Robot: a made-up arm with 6 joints.
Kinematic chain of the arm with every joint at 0, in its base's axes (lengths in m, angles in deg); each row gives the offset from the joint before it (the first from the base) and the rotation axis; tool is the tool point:
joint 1: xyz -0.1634 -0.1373 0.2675 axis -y
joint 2: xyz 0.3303 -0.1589 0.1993 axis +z
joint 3: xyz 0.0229 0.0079 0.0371 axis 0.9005 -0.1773 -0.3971
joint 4: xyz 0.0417 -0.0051 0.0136 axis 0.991 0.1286 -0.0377
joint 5: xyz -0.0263 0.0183 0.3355 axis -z
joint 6: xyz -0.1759 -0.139 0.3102 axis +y
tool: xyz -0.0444 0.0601 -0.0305
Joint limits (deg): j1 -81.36..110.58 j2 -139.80..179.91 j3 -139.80..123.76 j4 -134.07..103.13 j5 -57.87..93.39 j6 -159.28..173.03
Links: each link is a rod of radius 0.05 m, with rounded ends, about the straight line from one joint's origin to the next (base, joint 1, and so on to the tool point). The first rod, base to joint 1, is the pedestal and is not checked.
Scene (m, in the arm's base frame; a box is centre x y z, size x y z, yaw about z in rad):
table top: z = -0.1
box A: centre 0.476 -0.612 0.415 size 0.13 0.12 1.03 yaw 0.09
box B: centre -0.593 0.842 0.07 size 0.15 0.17 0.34 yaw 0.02
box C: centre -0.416 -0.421 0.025 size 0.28 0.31 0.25 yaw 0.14
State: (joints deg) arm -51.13 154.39 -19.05 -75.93 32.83 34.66
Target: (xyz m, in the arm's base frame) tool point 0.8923 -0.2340 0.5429
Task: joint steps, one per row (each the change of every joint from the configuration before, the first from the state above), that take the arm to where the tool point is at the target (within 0.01 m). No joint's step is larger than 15 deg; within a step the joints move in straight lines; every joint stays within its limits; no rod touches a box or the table.
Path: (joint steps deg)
1: 14.38 4.25 9.32 5.08 3.81 3.16
2: 14.38 4.26 9.33 5.09 3.81 3.15
3: 14.39 4.25 9.32 5.08 3.81 3.16
4: 14.38 4.25 9.32 5.08 3.80 3.15
5: 14.38 4.26 9.33 5.08 3.81 3.16
6: 14.38 4.25 9.32 5.09 3.81 3.16
7: -14.21 -5.24 -0.27 7.66 -8.10 2.86
8: -14.21 -5.24 -0.27 7.67 -8.10 2.87
9: -14.21 -5.24 -0.27 7.66 -8.10 2.87
10: -14.21 -5.24 -0.27 7.67 -8.10 2.87
11: -14.21 -5.24 -0.27 7.66 -8.10 2.87

